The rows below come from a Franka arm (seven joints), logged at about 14 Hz.
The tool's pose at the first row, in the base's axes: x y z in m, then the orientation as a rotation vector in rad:
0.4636 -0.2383 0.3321 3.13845 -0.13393 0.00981
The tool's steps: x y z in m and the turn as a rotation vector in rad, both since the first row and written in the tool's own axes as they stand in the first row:
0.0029 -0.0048 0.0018 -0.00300 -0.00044 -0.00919
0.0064 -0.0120 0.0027 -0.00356 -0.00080 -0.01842
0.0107 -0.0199 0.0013 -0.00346 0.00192 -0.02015
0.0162 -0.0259 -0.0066 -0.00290 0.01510 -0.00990
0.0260 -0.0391 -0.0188 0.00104 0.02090 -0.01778
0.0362 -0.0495 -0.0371 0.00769 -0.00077 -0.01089
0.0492 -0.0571 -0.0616 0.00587 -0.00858 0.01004
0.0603 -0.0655 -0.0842 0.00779 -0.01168 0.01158
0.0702 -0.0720 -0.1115 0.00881 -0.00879 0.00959
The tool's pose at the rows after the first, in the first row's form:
0.4669 -0.2338 0.3303 3.13603 -0.11941 0.00891
0.4710 -0.2269 0.3294 3.13598 -0.10492 0.00830
0.4760 -0.2194 0.3309 3.13603 -0.10220 0.01257
0.4819 -0.2139 0.3388 3.13534 -0.11827 0.03327
0.4927 -0.2015 0.3511 3.13933 -0.10601 0.04267
0.5037 -0.1920 0.3694 -3.13200 0.11654 -0.00909
0.5171 -0.1856 0.3940 -3.13204 0.14938 0.00325
0.5287 -0.1781 0.4167 -3.12986 0.15168 0.00797
0.5390 -0.1725 0.4440 -3.12913 0.14852 0.00338

